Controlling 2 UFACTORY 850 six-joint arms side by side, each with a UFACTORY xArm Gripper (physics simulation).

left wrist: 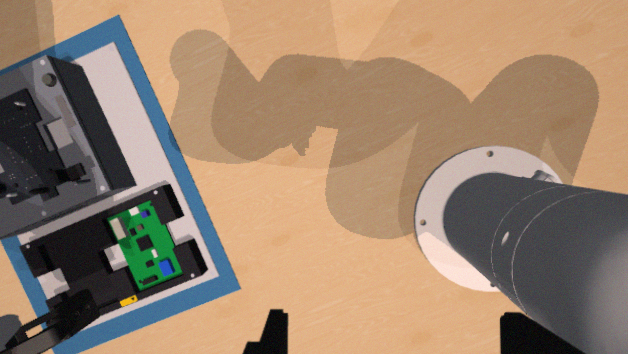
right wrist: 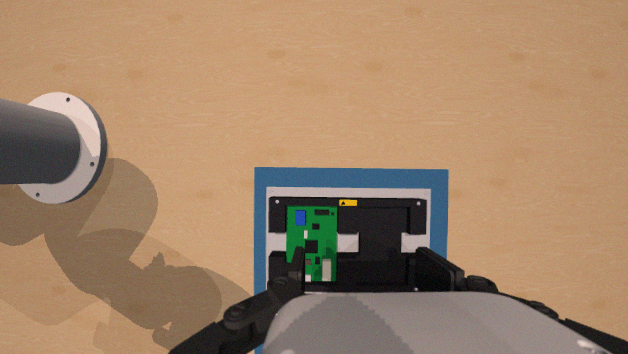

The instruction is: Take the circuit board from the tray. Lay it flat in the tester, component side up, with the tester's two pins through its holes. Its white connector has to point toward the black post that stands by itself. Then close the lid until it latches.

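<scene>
The green circuit board [left wrist: 150,245] [right wrist: 320,225] lies component side up in one end of the black tray [left wrist: 75,245] [right wrist: 382,225]. Its white connector [left wrist: 119,227] [right wrist: 326,269] is at the board edge nearer the tester [left wrist: 25,215]. The tester is partly cut off at the left of the left wrist view; its lid does not show, and I cannot tell which dark post is the lone one. My right gripper [right wrist: 360,265] is open above the tray, one finger overlapping the board in view. My left gripper [left wrist: 395,320] is open and empty, away to the side of the tray.
A blue-bordered base [left wrist: 227,280] [right wrist: 350,177] carries the tray and tester. A yellow label [left wrist: 128,300] [right wrist: 348,202] sits on the tray's long rim. A round white arm base [left wrist: 450,275] [right wrist: 90,135] stands to one side, with arm shadows across the wooden table.
</scene>
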